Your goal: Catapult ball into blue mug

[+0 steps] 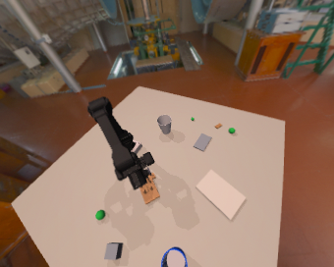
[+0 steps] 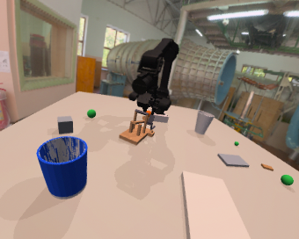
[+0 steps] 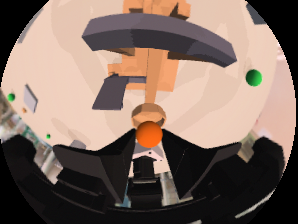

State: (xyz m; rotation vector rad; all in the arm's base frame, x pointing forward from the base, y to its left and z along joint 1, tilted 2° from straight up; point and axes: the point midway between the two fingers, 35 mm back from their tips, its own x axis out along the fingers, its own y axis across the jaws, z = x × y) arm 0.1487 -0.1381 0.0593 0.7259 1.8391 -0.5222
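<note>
Now: the orange ball 1 cm above my gripper tip. Round my gripper tip: green ball 10 cm behind, 26 cm to the right, 5 cm below; grey cup 4 cm ahead, 33 cm to the left, 4 cm below; wooden catapult 6 cm ahead, 3 cm to the right, 2 cm below.
</note>
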